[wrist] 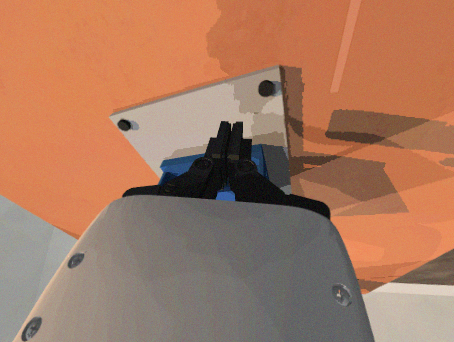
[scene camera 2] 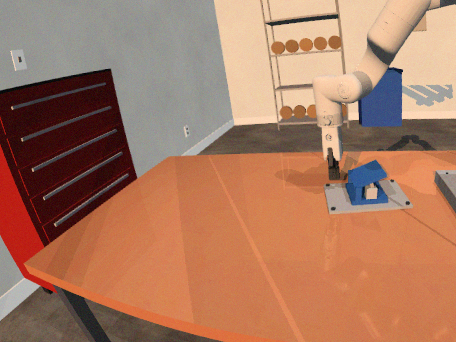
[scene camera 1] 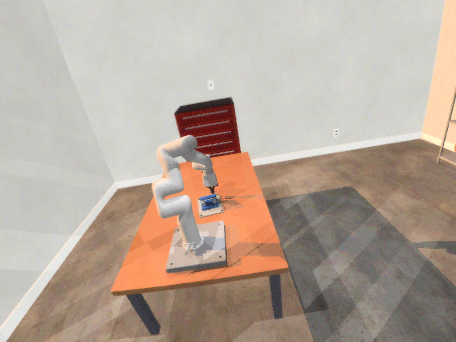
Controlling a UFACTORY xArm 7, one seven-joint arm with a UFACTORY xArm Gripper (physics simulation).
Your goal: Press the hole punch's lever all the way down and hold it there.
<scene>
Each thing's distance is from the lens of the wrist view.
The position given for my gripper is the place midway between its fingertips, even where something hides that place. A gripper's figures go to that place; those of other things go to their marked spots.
my gripper (wrist: pixel 232 137): 14 cm
blue hole punch (wrist: pixel 171 168): 22 cm
light grey plate (wrist: pixel 179 125): 19 cm
</scene>
